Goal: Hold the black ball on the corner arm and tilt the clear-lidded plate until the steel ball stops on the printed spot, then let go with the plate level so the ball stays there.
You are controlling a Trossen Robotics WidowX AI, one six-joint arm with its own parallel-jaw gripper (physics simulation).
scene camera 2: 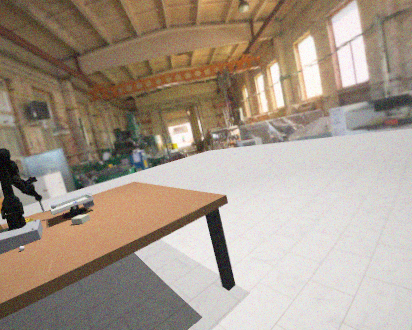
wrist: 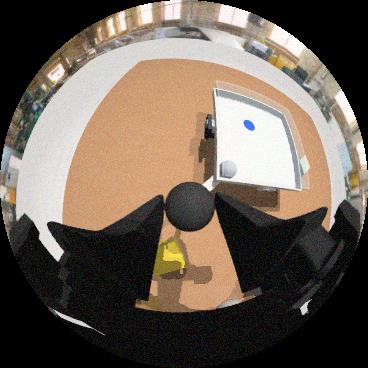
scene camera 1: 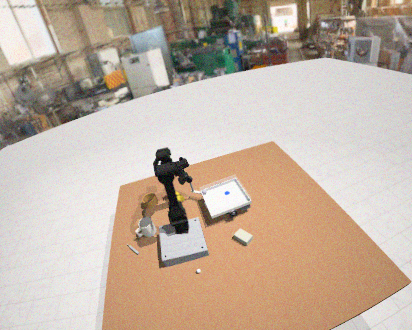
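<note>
The white clear-lidded plate (scene camera 1: 220,206) (wrist: 260,155) stands raised on a dark support (wrist: 209,126), with a blue printed spot (scene camera 1: 227,193) (wrist: 249,125) on its floor. In the second scene view the plate (scene camera 2: 62,207) looks lower at its left end; its exact tilt is hard to tell. The steel ball (wrist: 228,168) sits inside the plate's corner nearest my gripper, away from the spot. My gripper (wrist: 189,198) is shut on the black ball (wrist: 190,200), at the end of the white corner arm (wrist: 211,183). The fingertips are too small to make out clearly in the scene views.
A yellow object (scene camera 1: 180,196) (wrist: 171,256) lies below the gripper. A brown bowl (scene camera 1: 149,201), a mug (scene camera 1: 146,227) and a pale stick (scene camera 1: 133,249) are left of the arm's base (scene camera 1: 182,242). A pale block (scene camera 1: 243,237) (scene camera 2: 80,219) and a small white ball (scene camera 1: 198,271) (scene camera 2: 21,248) lie nearer the front.
</note>
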